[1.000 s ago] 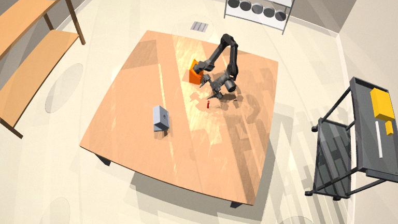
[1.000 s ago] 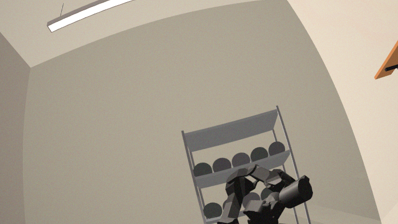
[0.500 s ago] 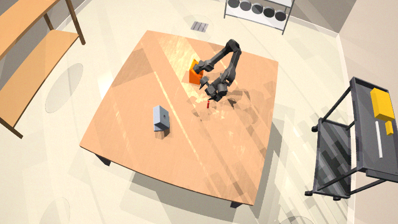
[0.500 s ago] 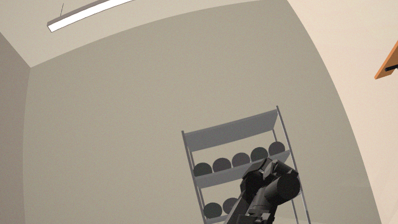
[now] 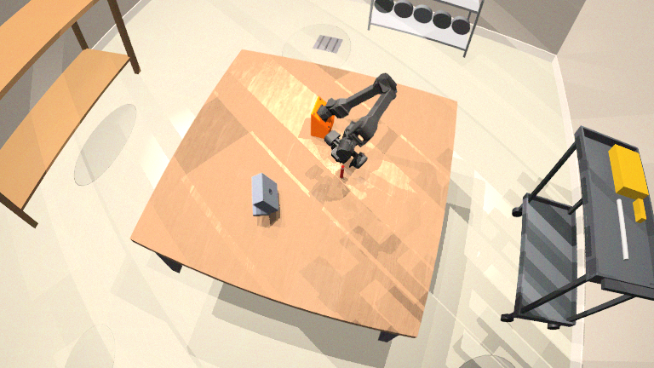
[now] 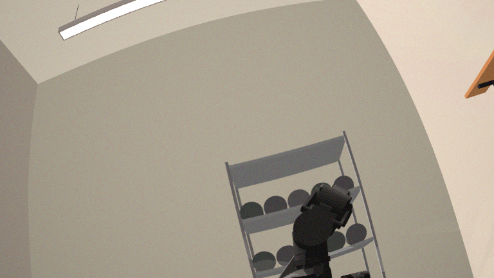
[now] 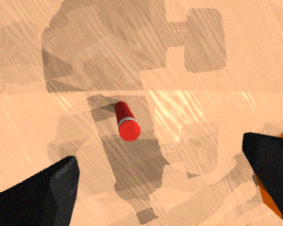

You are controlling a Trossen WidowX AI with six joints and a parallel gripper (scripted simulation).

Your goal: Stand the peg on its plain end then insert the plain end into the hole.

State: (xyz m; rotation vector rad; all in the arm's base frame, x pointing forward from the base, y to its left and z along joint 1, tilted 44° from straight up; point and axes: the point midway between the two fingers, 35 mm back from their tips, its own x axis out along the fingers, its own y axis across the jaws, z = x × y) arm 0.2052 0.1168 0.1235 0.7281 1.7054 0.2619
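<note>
The red peg is 6 cm below my gripper tip, 1 cm to the left of it and 1 cm ahead of it. Also, from my gripper tip: grey sloped panel: 25 cm ahead, 24 cm to the right, 5 cm below.
</note>
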